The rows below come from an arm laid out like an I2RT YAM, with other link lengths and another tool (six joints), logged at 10 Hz.
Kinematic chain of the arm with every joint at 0, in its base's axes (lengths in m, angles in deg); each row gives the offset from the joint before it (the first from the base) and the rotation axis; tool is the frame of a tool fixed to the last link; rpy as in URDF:
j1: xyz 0 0 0.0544 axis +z
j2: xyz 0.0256 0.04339 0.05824 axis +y
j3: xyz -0.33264 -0.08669 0 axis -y
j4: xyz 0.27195 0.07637 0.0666 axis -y
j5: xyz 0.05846 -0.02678 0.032 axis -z
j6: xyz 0.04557 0 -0.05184 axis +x
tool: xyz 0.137 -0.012 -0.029 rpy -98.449 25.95 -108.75
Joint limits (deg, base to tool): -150..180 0..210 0..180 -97..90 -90..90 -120..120
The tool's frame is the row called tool.
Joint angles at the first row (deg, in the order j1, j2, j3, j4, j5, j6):
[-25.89 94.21 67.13 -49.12 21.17 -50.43]
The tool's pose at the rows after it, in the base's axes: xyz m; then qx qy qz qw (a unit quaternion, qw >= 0):
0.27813 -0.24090 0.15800 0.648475 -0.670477 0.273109 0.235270
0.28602 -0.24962 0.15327 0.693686 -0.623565 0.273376 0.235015
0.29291 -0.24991 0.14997 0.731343 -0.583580 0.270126 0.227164
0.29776 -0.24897 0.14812 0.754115 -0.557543 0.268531 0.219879
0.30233 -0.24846 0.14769 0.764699 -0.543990 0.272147 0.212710
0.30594 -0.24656 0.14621 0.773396 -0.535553 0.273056 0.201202
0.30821 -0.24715 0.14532 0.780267 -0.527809 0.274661 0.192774
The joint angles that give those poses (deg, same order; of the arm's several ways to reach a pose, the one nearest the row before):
[-27.09 95.09 67.13 -47.11 20.99 -55.72]
[-27.94 96.14 67.13 -45.30 20.32 -64.21]
[-28.05 96.57 67.13 -44.73 19.00 -70.59]
[-28.05 96.77 67.16 -44.45 17.98 -74.54]
[-28.05 96.77 67.16 -43.83 17.12 -76.64]
[-28.19 96.77 67.16 -43.55 15.70 -78.15]
[-28.62 96.77 67.16 -43.16 14.57 -79.79]

